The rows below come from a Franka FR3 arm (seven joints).
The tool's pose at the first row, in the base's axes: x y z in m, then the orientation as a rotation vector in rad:
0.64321 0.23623 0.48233 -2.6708 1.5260 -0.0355
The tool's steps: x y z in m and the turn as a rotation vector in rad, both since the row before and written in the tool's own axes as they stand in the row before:
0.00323 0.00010 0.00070 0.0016 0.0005 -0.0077
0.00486 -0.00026 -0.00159 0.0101 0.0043 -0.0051
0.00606 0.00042 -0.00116 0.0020 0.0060 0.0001
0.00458 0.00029 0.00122 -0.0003 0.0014 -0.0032
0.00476 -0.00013 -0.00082 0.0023 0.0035 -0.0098
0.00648 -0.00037 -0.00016 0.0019 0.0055 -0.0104
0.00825 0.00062 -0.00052 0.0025 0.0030 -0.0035
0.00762 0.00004 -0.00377 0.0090 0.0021 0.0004
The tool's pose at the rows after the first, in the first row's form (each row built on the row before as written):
0.64480 0.23343 0.48158 -2.6757 1.5152 -0.0378
0.64744 0.22932 0.48313 -2.6735 1.5053 -0.0514
0.65015 0.22387 0.48421 -2.6741 1.5063 -0.0609
0.65236 0.21986 0.48297 -2.6773 1.5026 -0.0627
0.65489 0.21583 0.48380 -2.6843 1.4895 -0.0696
0.65862 0.21052 0.48402 -2.6927 1.4763 -0.0790
0.66249 0.20321 0.48458 -2.6945 1.4713 -0.0851
0.66626 0.19664 0.48844 -2.6879 1.4684 -0.0943

